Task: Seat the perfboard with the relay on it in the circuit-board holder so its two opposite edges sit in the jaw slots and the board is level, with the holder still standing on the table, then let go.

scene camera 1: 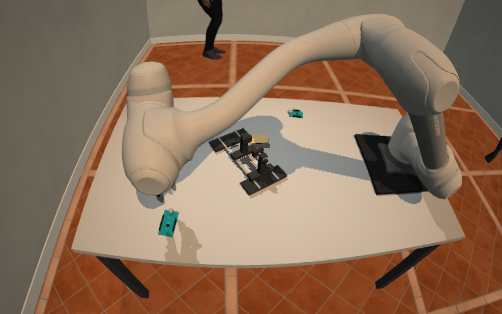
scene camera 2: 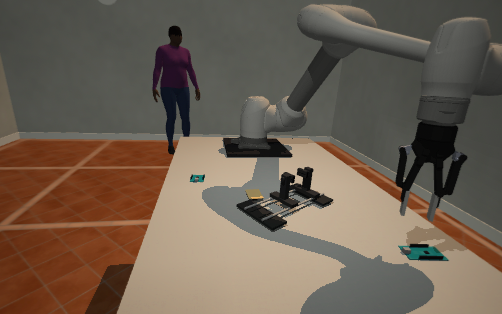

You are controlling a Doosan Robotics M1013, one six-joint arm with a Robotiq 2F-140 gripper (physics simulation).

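Places are measured from the arm's base along level axes (x ahead, y left, z up), in centimetres.
Pixels of known places: gripper, fingertip midpoint: [scene camera 1: 166,194] [scene camera 2: 415,216]; arm's base, origin of the base link: [scene camera 1: 397,159] [scene camera 2: 253,144].
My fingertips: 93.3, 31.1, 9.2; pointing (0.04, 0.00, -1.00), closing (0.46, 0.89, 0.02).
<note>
For each thing: its top centre in the pictures, then the offset to it from my fingertips, as dx, dy, dz. Level surfaces: height alone.
- tan perfboard, middle of its top: [scene camera 2: 254,193] [scene camera 1: 259,138] -28.8, -37.1, -8.5
- black holder, middle of its top: [scene camera 2: 289,173] [scene camera 1: 247,137] -23.9, -26.5, +1.1
- teal circuit board, middle of its top: [scene camera 2: 423,249] [scene camera 1: 167,221] +0.7, +4.2, -9.3
- white table, its level: dz -10.6
- teal board, middle of its top: [scene camera 2: 197,175] [scene camera 1: 295,112] -46.0, -58.3, -9.3
The tan perfboard [scene camera 1: 260,139] [scene camera 2: 254,194] lies beside the circuit-board holder, outside its jaws. It looks slightly raised or tilted; whether it touches the holder cannot be told, and the relay is too small to make out. The black holder [scene camera 1: 245,143] [scene camera 2: 286,188] stands on the table, with two upright jaw posts over pale rails and no board between them. My gripper [scene camera 1: 167,193] [scene camera 2: 417,216] is partly open and empty. It points down, clear above the table, far from the perfboard and close to a teal board. In scene camera 1 the arm's wrist hides most of it.
One teal circuit board [scene camera 1: 168,223] [scene camera 2: 424,252] lies on the white table [scene camera 1: 310,230] [scene camera 2: 190,270] near the gripper. Another teal board [scene camera 1: 296,114] [scene camera 2: 197,178] lies beyond the holder. The arm stands on a black base plate [scene camera 1: 367,160] [scene camera 2: 232,149] at the table's other end.
</note>
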